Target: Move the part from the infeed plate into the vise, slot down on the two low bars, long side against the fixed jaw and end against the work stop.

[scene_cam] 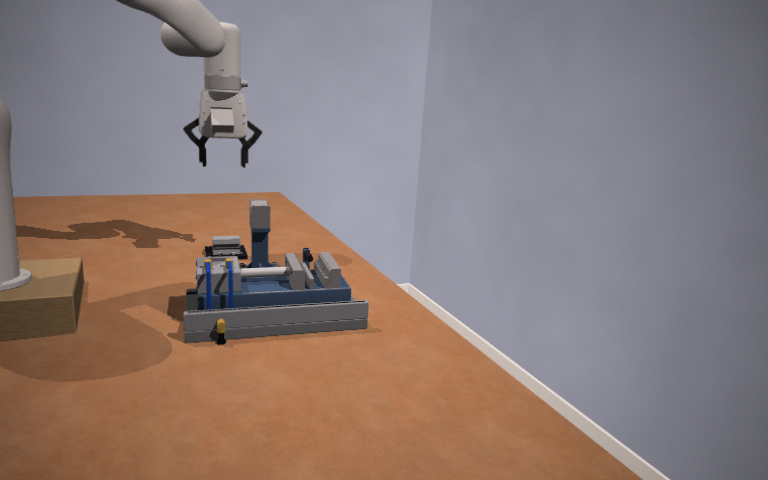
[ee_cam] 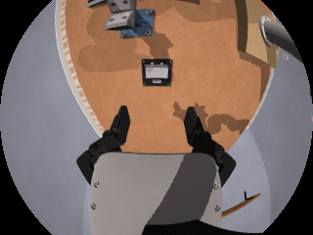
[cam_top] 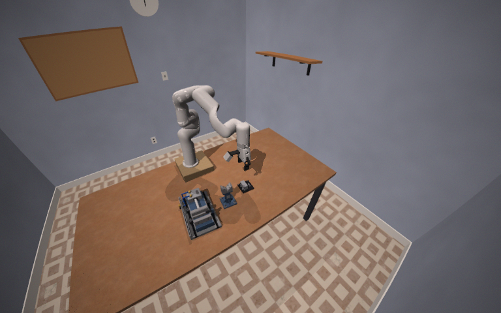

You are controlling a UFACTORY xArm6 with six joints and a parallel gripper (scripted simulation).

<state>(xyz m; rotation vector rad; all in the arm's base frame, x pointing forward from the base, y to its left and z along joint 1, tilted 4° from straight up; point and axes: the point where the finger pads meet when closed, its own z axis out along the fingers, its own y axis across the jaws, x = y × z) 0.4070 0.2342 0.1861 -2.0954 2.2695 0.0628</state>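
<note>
Now: hand 20 cm above the part and 1 cm to the left of it. The rest, counted from my hand: black infeed plate 22 cm below, 1 cm to the left; then post 17 cm below, 16 cm to the right, 5 cm ahead; then black work stop 31 cm to the right, 13 cm below, 11 cm ahead.
</note>
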